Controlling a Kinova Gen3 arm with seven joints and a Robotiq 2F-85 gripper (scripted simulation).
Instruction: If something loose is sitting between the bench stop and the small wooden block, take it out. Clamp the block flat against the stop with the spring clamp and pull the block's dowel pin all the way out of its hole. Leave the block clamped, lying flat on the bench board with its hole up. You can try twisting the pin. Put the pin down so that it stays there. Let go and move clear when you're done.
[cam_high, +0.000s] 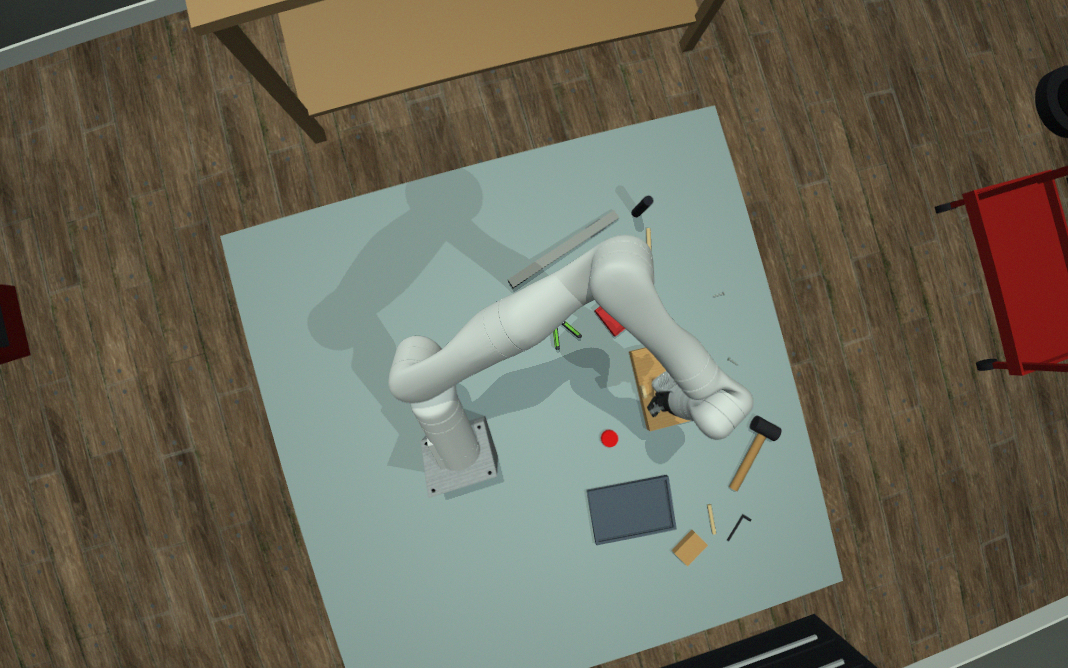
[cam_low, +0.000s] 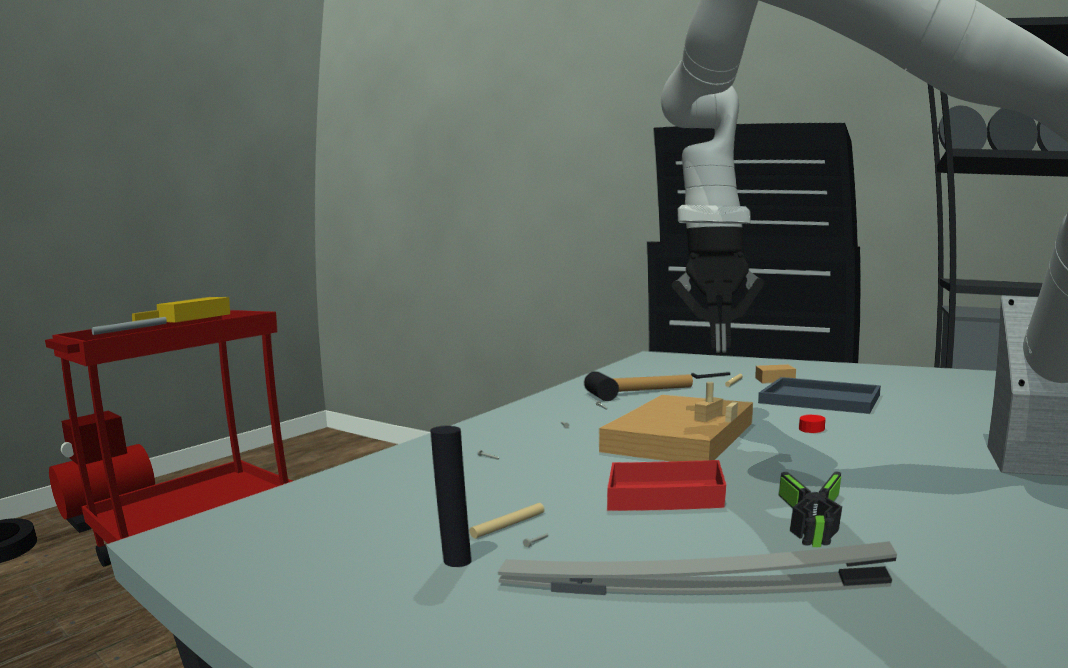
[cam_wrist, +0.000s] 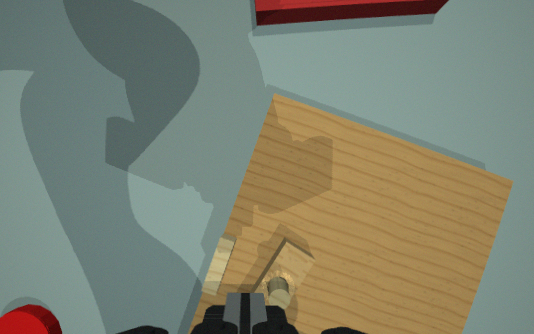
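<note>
Right now the dowel pin is 8 cm below my hand and 1 cm ahead of it. From my hand the other things lie so: red puck (13 cm below, 12 cm behind, 9 cm to the right); small wooden block (10 cm below, 1 cm ahead); wooden bench board (11 cm below, 5 cm ahead).
</note>
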